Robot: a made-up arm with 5 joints.
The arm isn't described. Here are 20 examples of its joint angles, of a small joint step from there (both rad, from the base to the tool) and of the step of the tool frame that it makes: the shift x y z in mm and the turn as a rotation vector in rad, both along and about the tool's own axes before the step.
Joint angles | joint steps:
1: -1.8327 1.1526 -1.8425 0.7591 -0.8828 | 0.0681 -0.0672 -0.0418 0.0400 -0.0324
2: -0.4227 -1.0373 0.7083 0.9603 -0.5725 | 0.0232 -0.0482 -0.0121 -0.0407 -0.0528
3: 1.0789 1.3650 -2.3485 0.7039 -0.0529 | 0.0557 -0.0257 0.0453 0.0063 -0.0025
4: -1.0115 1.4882 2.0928 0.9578 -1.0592 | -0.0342 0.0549 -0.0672 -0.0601 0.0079
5: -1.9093 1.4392 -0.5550 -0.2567 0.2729 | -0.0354 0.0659 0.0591 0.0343 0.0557
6: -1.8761 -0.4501 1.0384 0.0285 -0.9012 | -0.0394 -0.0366 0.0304 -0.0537 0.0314
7: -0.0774 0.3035 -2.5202 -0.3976 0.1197 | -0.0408 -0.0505 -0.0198 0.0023 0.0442
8: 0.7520 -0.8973 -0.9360 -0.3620 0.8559 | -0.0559 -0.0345 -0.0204 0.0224 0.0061
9: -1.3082 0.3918 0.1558 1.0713 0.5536 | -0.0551 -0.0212 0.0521 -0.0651 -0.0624
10: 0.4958 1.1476 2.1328 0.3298 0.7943 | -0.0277 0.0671 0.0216 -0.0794 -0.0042
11: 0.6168 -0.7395 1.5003 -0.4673 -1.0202 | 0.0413 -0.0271 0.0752 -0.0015 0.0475
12: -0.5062 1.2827 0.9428 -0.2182 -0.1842 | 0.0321 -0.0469 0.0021 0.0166 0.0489
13: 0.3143 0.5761 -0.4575 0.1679 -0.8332 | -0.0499 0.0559 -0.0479 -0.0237 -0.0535
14: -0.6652 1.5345 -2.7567 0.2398 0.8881 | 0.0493 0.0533 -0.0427 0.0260 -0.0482
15: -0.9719 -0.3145 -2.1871 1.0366 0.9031 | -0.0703 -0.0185 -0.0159 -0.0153 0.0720
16: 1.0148 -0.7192 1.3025 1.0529 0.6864 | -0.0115 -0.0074 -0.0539 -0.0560 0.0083
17: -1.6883 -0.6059 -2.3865 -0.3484 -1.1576 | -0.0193 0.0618 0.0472 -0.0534 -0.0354
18: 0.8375 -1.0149 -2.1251 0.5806 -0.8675 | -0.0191 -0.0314 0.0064 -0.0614 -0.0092
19: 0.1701 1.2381 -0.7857 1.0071 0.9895 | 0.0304 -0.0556 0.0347 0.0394 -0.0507
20: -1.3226 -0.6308 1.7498 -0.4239 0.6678 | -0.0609 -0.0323 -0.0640 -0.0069 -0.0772
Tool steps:
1: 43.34 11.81 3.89 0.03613 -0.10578 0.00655
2: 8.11 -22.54 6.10 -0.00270 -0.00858 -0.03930
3: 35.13 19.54 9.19 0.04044 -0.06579 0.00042
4: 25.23 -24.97 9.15 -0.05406 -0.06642 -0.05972
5: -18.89 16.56 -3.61 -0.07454 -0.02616 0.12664
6: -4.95 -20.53 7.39 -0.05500 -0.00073 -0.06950
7: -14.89 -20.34 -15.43 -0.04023 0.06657 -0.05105
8: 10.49 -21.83 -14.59 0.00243 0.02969 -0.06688
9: -3.27 18.66 0.83 0.08069 0.05393 -0.03686
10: 25.54 5.50 15.42 0.04105 0.01530 -0.03937
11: 4.48 2.88 0.58 -0.07730 0.02711 0.09525
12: 3.50 -39.25 4.46 -0.10342 -0.00929 -0.00215
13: -39.99 -5.64 -9.85 0.05104 0.03561 -0.10747
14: 23.11 -5.48 1.53 0.05563 -0.02837 -0.07698
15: -22.17 -25.80 -14.91 -0.11798 0.09642 -0.00002
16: -30.00 -8.72 -3.10 -0.02256 0.11910 -0.00627
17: 22.71 15.95 1.84 0.01298 -0.01749 0.03423
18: 10.79 4.25 -1.91 0.02137 -0.02519 -0.08015
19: 29.46 -4.29 -10.64 0.01431 -0.06800 -0.05851
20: -25.77 6.92 -34.11 0.09108 0.11892 -0.04587
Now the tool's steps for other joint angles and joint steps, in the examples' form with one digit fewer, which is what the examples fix.
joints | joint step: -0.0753 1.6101 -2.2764 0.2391 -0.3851 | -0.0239 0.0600 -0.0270 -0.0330 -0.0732
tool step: 0.6 -14.3 -1.1 0.0200 0.0043 -0.0143
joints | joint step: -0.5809 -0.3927 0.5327 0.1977 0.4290 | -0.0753 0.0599 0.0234 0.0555 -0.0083
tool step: -36.7 29.9 -2.1 0.0487 0.0104 0.0585
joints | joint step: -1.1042 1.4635 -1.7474 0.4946 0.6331 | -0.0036 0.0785 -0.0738 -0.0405 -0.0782
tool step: -19.2 -13.6 -25.1 0.0094 0.0601 0.0011
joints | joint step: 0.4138 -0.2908 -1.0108 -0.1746 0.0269 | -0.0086 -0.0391 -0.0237 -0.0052 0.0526
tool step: 2.4 -11.1 3.9 -0.0242 0.0161 -0.0531
